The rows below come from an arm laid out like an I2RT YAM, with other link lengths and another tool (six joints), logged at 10 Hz.
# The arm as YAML. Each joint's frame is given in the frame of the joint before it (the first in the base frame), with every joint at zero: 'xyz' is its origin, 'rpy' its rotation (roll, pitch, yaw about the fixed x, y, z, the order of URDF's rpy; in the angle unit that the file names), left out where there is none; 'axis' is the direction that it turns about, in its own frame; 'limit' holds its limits. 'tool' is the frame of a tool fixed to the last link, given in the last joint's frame.
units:
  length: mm
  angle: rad
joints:
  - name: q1
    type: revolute
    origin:
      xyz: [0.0, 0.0, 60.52]
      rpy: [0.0, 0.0, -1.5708]
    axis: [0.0, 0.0, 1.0]
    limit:
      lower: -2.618
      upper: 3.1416
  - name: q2
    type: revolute
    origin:
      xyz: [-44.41, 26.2, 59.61]
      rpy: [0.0, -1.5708, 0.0]
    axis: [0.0, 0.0, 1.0]
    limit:
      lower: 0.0
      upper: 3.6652
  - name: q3
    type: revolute
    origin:
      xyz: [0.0, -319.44, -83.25]
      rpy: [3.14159, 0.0, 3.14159]
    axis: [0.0, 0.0, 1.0]
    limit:
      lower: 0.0
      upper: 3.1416
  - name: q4
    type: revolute
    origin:
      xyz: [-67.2, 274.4, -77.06]
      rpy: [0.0, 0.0, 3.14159]
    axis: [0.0, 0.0, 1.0]
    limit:
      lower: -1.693
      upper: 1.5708
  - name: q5
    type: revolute
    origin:
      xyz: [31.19, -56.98, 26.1]
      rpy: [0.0, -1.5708, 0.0]
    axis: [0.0, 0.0, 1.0]
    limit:
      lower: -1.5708
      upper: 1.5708
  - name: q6
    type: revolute
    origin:
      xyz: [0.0, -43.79, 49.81]
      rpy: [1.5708, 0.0, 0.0]
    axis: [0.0, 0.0, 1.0]
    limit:
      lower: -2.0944
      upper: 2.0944
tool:
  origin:
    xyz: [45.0, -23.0, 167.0]
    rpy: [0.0, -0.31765, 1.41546]
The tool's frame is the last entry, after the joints.
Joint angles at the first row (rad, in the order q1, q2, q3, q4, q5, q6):
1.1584 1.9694 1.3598 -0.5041 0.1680 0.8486
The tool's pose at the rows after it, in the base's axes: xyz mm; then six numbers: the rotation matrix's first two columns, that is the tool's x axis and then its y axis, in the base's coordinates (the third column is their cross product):
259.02 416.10 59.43 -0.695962 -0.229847 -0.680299 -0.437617 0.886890 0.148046
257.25 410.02 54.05 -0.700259 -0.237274 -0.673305 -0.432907 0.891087 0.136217
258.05 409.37 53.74 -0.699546 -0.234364 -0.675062 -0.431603 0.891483 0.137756
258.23 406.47 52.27 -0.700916 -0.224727 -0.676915 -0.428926 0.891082 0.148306
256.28 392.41 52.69 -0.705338 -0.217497 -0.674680 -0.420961 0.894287 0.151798
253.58 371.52 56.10 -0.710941 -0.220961 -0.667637 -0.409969 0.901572 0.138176
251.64 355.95 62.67 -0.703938 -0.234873 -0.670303 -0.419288 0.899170 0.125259
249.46 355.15 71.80 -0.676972 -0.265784 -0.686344 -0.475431 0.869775 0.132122
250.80 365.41 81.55 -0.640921 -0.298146 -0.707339 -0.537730 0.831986 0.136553
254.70 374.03 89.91 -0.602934 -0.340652 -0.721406 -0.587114 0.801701 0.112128
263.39 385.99 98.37 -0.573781 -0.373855 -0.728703 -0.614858 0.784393 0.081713
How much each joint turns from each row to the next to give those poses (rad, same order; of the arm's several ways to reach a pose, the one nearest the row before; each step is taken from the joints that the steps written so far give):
0.0000 -0.0012 -0.0191 -0.0069 0.0054 0.0019
-0.0004 0.0000 -0.0168 0.0000 0.0034 0.0031
-0.0019 -0.0019 -0.0050 0.0061 0.0004 -0.0004
-0.0054 -0.0118 -0.0240 0.0221 -0.0061 0.0000
-0.0106 -0.0385 -0.0526 0.0145 -0.0050 -0.0004
-0.0130 -0.0485 -0.0504 -0.0152 0.0023 -0.0027
-0.0092 -0.0492 -0.0420 -0.0103 0.0031 -0.0217
-0.0027 -0.0462 -0.0327 0.0190 -0.0187 -0.0622
0.0008 -0.0167 0.0034 0.0172 -0.0191 -0.0679
0.0027 0.0049 0.0278 -0.0118 0.0015 -0.0618
0.0003 0.0324 0.0656 -0.0343 0.0122 -0.0427

